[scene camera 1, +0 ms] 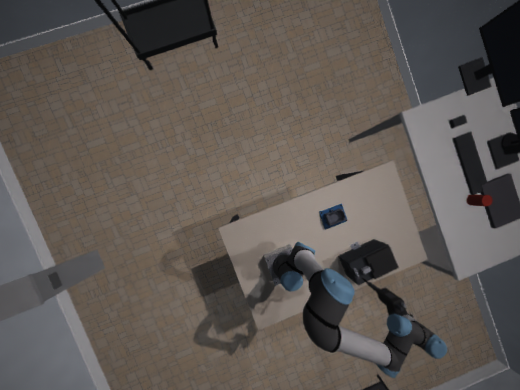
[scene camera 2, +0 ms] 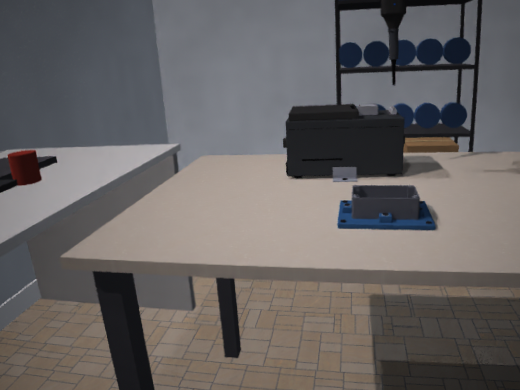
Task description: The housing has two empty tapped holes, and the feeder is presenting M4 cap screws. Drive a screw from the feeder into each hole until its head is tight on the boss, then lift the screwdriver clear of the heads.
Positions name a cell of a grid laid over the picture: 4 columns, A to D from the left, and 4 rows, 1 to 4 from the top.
Scene:
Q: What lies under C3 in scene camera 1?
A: A black screw feeder.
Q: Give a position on a blue fixture plate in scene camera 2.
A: At D3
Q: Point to a black screw feeder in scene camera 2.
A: C2

